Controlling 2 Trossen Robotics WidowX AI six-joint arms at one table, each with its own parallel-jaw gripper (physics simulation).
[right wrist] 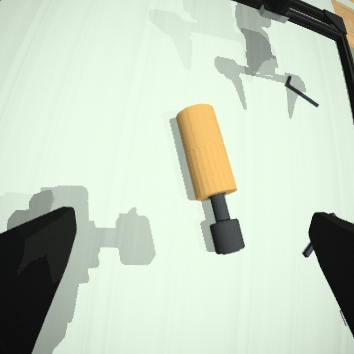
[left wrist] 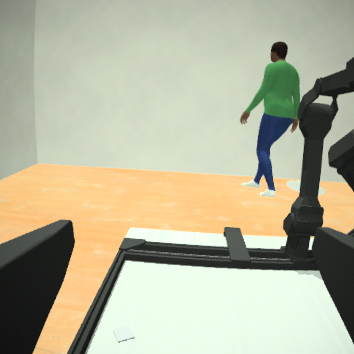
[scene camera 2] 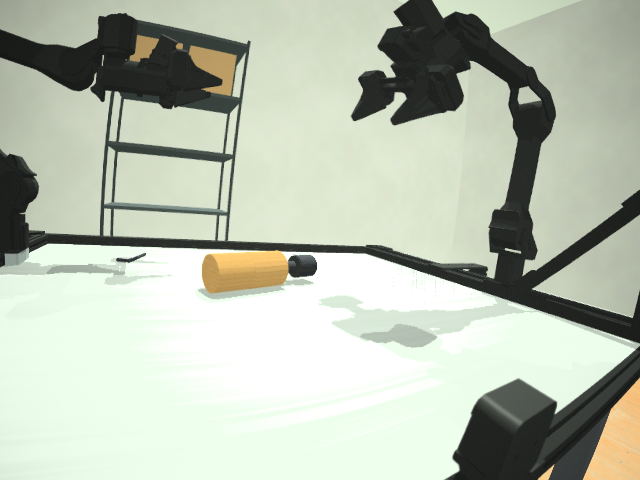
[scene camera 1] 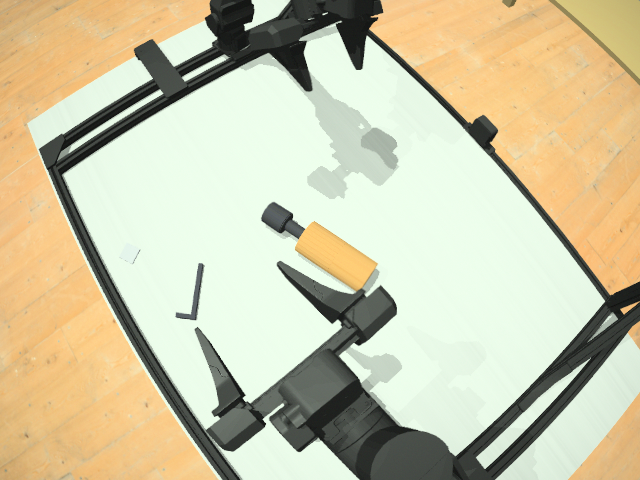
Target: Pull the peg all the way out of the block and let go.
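Where they show: left gripper, between the fingertips: (left wrist: 197, 237) (scene camera 2: 216, 89) (scene camera 1: 236, 295); right gripper, between the fingertips: (right wrist: 196, 222) (scene camera 2: 370, 120) (scene camera 1: 335, 79); left arm's base, origin of its link: (right wrist: 274, 3) (scene camera 2: 3, 249); right arm's base, origin of its link: (left wrist: 294, 252) (scene camera 2: 506, 283) (scene camera 1: 231, 43).
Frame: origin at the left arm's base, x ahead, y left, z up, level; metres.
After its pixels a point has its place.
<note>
The orange cylindrical block (scene camera 1: 336, 255) {x 0.380, y -0.176, z 0.036 m} (scene camera 2: 245, 271) {x 0.372, y -0.213, z 0.015 m} (right wrist: 206, 152) {x 0.396, y -0.190, z 0.035 m} lies on its side on the table. The dark peg (scene camera 1: 277, 217) {x 0.490, y -0.150, z 0.027 m} (scene camera 2: 302, 265) {x 0.485, y -0.176, z 0.014 m} (right wrist: 228, 236) {x 0.499, y -0.160, z 0.027 m} sticks out of one end, its thick head and part of its narrower shaft showing; the rest of the shaft is hidden in the block. My right gripper (scene camera 1: 333, 79) {x 0.516, y -0.273, z 0.247 m} (scene camera 2: 373, 120) {x 0.516, y -0.273, z 0.247 m} (right wrist: 196, 222) {x 0.516, y -0.273, z 0.247 m} is open and empty, high above the table; in its wrist view the peg head shows between the fingers, well beyond them. My left gripper (scene camera 1: 237, 296) {x 0.350, y 0.000, z 0.324 m} (scene camera 2: 215, 88) {x 0.350, y 0.000, z 0.324 m} (left wrist: 197, 237) {x 0.350, y 0.000, z 0.324 m} is open and empty, raised above the table.
An L-shaped dark key (scene camera 1: 196, 291) (scene camera 2: 131, 257) {x 0.218, y 0.005, z -0.013 m} (right wrist: 302, 94) {x 0.230, y 0.029, z -0.014 m} and a pale square tile (scene camera 1: 129, 253) {x 0.623, y 0.080, z -0.016 m} (left wrist: 124, 334) {x 0.620, y 0.076, z -0.016 m} lie on the table. A dark rod (right wrist: 308, 249) {x 0.515, y -0.007, z -0.011 m} shows partly behind a right finger. A black frame borders the table. A person (left wrist: 280, 92) stands beyond it.
</note>
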